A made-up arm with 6 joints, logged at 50 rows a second.
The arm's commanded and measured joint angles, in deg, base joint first. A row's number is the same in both.
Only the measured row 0 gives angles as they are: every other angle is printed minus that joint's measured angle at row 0.
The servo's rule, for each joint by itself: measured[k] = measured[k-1] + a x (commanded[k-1-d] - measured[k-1]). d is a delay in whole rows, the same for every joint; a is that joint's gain. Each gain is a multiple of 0.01, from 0.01 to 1. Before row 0 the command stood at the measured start. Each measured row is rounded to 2 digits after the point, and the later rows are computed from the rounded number. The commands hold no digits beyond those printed.
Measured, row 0: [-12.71 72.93 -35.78 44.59 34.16 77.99]
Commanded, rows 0 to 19: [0.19 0.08 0.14 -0.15 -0.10 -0.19]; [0.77 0.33 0.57 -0.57 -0.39 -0.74]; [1.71 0.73 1.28 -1.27 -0.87 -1.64]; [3.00 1.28 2.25 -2.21 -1.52 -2.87]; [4.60 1.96 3.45 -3.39 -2.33 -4.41]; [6.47 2.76 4.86 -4.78 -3.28 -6.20]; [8.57 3.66 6.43 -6.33 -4.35 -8.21]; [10.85 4.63 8.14 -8.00 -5.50 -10.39]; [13.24 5.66 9.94 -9.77 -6.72 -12.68]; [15.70 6.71 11.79 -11.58 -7.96 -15.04]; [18.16 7.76 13.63 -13.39 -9.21 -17.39]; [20.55 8.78 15.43 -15.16 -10.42 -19.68]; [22.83 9.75 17.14 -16.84 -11.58 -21.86]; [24.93 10.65 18.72 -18.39 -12.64 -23.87]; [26.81 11.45 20.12 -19.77 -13.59 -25.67]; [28.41 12.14 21.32 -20.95 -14.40 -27.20]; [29.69 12.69 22.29 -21.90 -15.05 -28.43]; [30.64 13.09 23.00 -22.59 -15.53 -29.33]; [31.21 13.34 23.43 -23.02 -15.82 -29.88]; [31.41 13.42 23.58 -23.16 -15.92 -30.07]
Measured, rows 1 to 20: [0.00 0.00 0.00 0.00 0.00 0.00]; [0.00 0.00 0.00 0.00 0.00 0.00]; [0.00 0.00 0.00 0.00 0.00 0.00]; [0.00 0.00 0.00 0.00 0.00 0.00]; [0.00 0.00 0.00 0.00 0.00 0.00]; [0.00 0.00 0.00 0.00 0.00 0.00]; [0.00 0.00 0.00 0.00 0.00 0.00]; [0.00 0.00 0.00 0.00 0.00 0.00]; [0.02 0.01 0.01 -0.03 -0.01 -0.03]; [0.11 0.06 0.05 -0.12 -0.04 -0.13]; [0.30 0.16 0.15 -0.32 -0.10 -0.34]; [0.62 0.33 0.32 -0.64 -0.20 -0.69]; [1.10 0.57 0.57 -1.11 -0.35 -1.21]; [1.74 0.90 0.91 -1.73 -0.56 -1.91]; [2.56 1.31 1.35 -2.51 -0.83 -2.79]; [3.55 1.81 1.89 -3.44 -1.16 -3.85]; [4.71 2.39 2.53 -4.52 -1.55 -5.09]; [6.03 3.04 3.27 -5.72 -2.00 -6.48]; [7.49 3.75 4.10 -7.02 -2.50 -8.01]; [9.06 4.50 5.01 -8.40 -3.05 -9.64]
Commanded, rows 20 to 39: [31.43 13.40 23.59 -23.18 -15.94 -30.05]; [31.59 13.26 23.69 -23.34 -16.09 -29.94]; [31.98 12.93 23.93 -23.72 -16.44 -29.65]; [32.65 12.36 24.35 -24.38 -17.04 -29.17]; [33.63 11.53 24.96 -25.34 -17.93 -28.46]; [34.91 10.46 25.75 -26.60 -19.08 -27.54]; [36.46 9.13 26.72 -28.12 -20.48 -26.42]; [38.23 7.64 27.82 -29.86 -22.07 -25.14]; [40.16 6.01 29.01 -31.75 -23.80 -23.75]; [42.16 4.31 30.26 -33.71 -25.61 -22.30]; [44.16 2.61 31.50 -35.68 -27.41 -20.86]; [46.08 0.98 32.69 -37.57 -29.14 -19.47]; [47.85 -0.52 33.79 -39.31 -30.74 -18.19]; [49.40 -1.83 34.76 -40.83 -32.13 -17.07]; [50.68 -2.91 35.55 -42.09 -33.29 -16.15]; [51.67 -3.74 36.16 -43.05 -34.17 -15.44]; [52.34 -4.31 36.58 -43.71 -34.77 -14.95]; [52.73 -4.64 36.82 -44.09 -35.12 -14.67]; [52.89 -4.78 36.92 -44.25 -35.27 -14.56]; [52.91 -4.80 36.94 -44.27 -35.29 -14.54]
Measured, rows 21 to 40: [10.71 5.29 5.98 -9.83 -3.65 -11.35]; [12.42 6.09 7.00 -11.29 -4.28 -13.10]; [14.15 6.89 8.05 -12.73 -4.93 -14.86]; [15.86 7.68 9.11 -14.13 -5.59 -16.59]; [17.52 8.43 10.16 -15.45 -6.25 -18.25]; [19.09 9.13 11.19 -16.66 -6.90 -19.80]; [20.54 9.76 12.17 -17.74 -7.52 -21.21]; [21.84 10.31 13.08 -18.66 -8.11 -22.45]; [22.99 10.77 13.92 -19.43 -8.66 -23.51]; [24.02 11.14 14.70 -20.09 -9.18 -24.41]; [24.98 11.41 15.44 -20.71 -9.69 -25.14]; [25.90 11.55 16.15 -21.33 -10.20 -25.70]; [26.83 11.55 16.85 -22.01 -10.74 -26.09]; [27.80 11.39 17.56 -22.79 -11.32 -26.29]; [28.84 11.05 18.29 -23.70 -11.96 -26.31]; [29.97 10.54 19.05 -24.75 -12.67 -26.15]; [31.19 9.86 19.85 -25.94 -13.45 -25.81]; [32.51 9.03 20.68 -27.26 -14.30 -25.32]; [33.91 8.07 21.55 -28.69 -15.22 -24.70]; [35.37 7.01 22.44 -30.20 -16.19 -23.97]
